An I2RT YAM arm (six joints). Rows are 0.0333 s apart.
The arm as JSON. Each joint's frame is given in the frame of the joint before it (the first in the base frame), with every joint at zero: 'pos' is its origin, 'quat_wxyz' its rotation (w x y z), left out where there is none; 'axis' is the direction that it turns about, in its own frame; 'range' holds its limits. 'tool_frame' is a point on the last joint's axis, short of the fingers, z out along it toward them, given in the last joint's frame.
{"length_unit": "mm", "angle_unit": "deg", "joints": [
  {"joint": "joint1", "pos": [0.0, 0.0, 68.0], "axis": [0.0, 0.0, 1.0], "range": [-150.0, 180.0]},
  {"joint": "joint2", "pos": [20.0, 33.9, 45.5], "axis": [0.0, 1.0, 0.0], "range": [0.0, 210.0]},
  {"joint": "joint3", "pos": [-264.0, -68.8, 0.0], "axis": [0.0, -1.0, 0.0], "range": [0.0, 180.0]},
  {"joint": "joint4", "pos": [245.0, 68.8, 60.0], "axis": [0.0, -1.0, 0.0], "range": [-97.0, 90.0]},
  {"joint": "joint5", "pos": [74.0, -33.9, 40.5], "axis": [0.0, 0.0, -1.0], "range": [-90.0, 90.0]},
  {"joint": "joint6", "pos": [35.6, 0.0, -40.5], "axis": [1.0, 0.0, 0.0], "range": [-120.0, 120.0]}
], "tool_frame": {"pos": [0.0, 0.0, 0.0], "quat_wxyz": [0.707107, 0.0, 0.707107, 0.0]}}
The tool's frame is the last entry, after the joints.
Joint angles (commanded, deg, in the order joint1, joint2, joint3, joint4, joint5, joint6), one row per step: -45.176 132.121 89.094 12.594 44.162 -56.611; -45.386 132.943 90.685 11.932 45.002 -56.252; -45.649 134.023 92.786 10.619 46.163 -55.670; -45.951 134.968 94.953 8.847 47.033 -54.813; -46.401 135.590 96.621 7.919 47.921 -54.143; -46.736 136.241 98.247 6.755 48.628 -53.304; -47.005 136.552 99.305 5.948 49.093 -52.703; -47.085 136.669 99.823 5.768 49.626 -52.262; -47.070 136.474 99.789 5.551 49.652 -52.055; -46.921 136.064 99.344 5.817 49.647 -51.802; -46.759 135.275 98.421 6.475 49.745 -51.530; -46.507 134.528 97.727 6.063 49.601 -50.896; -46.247 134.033 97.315 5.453 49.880 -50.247; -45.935 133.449 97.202 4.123 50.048 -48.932; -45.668 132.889 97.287 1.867 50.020 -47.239; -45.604 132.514 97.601 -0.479 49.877 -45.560; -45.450 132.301 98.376 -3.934 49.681 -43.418
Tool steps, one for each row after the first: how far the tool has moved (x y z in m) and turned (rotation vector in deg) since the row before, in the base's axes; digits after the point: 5 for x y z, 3 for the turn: 0.00131 -0.00449 0.00075 -0.399 -0.107 -1.064; 0.00141 -0.00549 0.00037 -0.255 0.083 -1.470; 0.00098 -0.00543 0.00114 -0.011 -0.093 -1.351; -0.00074 -0.00565 0.00249 -0.491 -0.372 -1.444; -0.00018 -0.00468 0.00164 -0.240 -0.382 -1.229; -0.00060 -0.00324 0.00200 -0.220 -0.339 -0.872; -0.00001 -0.00139 0.00168 -0.427 -0.356 -0.685; -0.00017 0.00037 0.00123 -0.005 -0.143 -0.077; 0.00026 0.00173 0.00156 -0.212 -0.394 0.069; -0.00051 0.00265 0.00284 -0.464 -0.574 -0.012; 0.00001 0.00342 0.00209 0.202 -0.395 0.167; 0.00029 0.00295 0.00123 0.172 -0.134 -0.195; 0.00072 0.00322 0.00258 0.331 -0.557 -0.275; 0.00023 0.00323 0.00210 0.872 -0.447 -0.301; -0.00071 0.00163 0.00165 0.945 -0.434 -0.431; -0.00004 0.00211 0.00133 1.453 -0.293 -0.514
